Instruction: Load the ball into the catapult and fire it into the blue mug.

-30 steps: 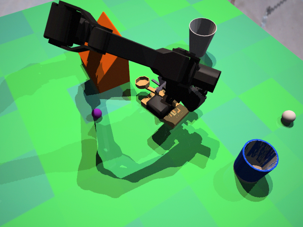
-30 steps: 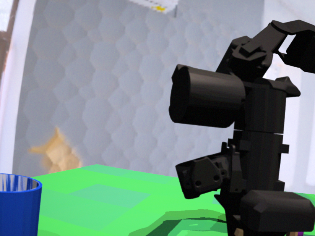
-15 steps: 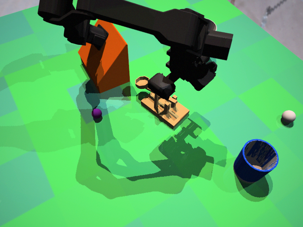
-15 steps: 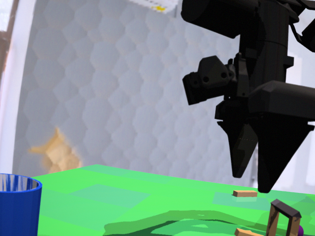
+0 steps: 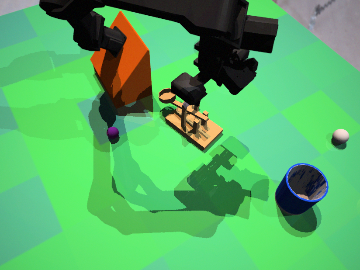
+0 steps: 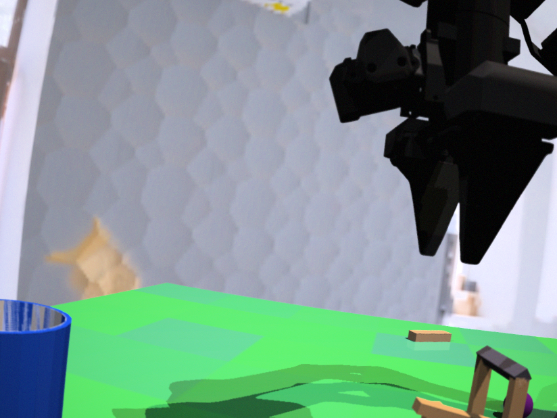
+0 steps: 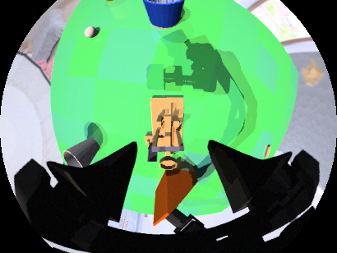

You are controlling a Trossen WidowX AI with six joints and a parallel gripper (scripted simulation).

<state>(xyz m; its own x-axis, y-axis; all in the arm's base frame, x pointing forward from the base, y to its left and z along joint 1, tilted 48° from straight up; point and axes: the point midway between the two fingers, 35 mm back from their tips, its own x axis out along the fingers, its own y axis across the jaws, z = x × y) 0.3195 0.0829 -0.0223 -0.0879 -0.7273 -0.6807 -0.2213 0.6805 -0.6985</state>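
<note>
My gripper tip is now 200 mm to the left of the purple ball, 150 mm above it and 130 mm past it. From my gripper tip the other things lie so: wooden catapult 120 mm below, 70 mm behind; grey cup 260 mm to the left, 180 mm behind, 140 mm below; blue mug 270 mm ahead, 140 mm below, 70 mm to the left.
</note>
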